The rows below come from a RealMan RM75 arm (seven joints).
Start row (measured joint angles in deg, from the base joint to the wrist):
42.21 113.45 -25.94 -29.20 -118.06 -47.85 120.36
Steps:
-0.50 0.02 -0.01 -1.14 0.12 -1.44 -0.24
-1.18 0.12 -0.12 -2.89 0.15 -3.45 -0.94
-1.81 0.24 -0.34 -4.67 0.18 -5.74 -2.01
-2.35 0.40 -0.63 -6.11 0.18 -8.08 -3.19
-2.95 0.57 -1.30 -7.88 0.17 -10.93 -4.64
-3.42 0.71 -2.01 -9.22 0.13 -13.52 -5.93
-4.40 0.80 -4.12 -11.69 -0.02 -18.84 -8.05
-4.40 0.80 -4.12 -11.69 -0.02 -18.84 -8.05
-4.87 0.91 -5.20 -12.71 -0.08 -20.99 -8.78
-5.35 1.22 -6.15 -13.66 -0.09 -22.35 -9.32
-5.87 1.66 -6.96 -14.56 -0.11 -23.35 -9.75
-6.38 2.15 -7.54 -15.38 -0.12 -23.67 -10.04
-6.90 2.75 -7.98 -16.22 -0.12 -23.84 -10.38
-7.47 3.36 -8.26 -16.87 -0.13 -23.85 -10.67
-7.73 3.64 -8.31 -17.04 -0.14 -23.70 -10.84
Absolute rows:
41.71 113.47 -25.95 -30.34 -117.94 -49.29 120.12
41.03 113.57 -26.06 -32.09 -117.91 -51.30 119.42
40.40 113.69 -26.28 -33.87 -117.88 -53.59 118.35
39.86 113.85 -26.57 -35.31 -117.88 -55.93 117.17
39.26 114.02 -27.24 -37.08 -117.89 -58.78 115.72
38.79 114.16 -27.95 -38.42 -117.93 -61.37 114.43
37.81 114.25 -30.06 -40.89 -118.08 -66.69 112.31
37.81 114.25 -30.06 -40.89 -118.08 -66.69 112.31
37.34 114.36 -31.14 -41.91 -118.14 -68.84 111.58
36.86 114.67 -32.09 -42.86 -118.15 -70.20 111.04
36.34 115.11 -32.90 -43.76 -118.17 -71.20 110.61
35.83 115.60 -33.48 -44.58 -118.18 -71.52 110.32
35.31 116.20 -33.92 -45.42 -118.18 -71.69 109.98
34.74 116.81 -34.20 -46.07 -118.19 -71.70 109.69
34.48 117.09 -34.25 -46.24 -118.20 -71.55 109.52

